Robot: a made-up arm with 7 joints.
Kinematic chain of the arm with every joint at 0, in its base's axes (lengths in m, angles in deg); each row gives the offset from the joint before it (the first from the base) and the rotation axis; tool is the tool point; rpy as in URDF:
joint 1: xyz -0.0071 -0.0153 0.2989 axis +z
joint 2: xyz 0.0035 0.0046 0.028 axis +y
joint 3: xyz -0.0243 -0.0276 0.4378 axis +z
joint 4: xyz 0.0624 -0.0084 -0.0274 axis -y
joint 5: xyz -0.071 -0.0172 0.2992 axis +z
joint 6: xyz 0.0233 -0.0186 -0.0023 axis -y
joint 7: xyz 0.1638 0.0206 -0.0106 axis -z
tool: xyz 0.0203 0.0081 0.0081 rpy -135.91 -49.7 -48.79
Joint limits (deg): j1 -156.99..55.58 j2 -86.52..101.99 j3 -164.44..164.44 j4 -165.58..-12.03 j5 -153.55..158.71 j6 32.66..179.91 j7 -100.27..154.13
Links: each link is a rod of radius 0.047 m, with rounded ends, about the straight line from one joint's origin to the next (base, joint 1, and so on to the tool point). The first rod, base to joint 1, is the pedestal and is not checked.
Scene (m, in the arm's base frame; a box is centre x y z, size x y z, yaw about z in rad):
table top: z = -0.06
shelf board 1: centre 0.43 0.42 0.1 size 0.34 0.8 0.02 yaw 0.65
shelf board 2: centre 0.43 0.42 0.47 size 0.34 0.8 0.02 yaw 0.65
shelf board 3: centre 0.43 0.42 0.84 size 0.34 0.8 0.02 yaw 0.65
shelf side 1: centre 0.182 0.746 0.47 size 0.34 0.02 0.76 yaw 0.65
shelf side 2: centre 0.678 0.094 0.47 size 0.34 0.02 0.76 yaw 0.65
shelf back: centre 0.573 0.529 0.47 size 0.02 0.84 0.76 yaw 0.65
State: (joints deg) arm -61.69 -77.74 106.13 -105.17 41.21 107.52 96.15
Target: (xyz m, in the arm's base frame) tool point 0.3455 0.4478 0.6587
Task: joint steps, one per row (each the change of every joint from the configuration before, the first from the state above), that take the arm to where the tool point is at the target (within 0.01 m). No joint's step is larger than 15 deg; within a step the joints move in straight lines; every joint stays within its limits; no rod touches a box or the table.
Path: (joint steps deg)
1: 13.46 2.63 -1.21 -11.41 0.49 -2.89 1.37
2: 13.45 2.64 -1.22 -11.41 0.50 -2.90 1.36
3: 13.46 2.63 -1.21 -11.42 0.49 -2.89 1.37
4: -5.67 -1.16 -11.28 2.47 1.01 4.39 -0.28
5: -5.67 -1.16 -11.29 2.47 1.01 4.38 -0.29
6: -5.67 -1.16 -11.28 2.47 1.01 4.39 -0.28
7: -5.67 -1.17 -11.28 2.46 1.01 4.39 -0.28
8: -8.81 5.56 8.47 11.00 -1.85 -0.84 -1.20
9: -8.81 5.56 8.47 10.99 -1.84 -0.83 -1.19
10: -8.81 5.56 8.47 11.00 -1.85 -0.84 -1.19

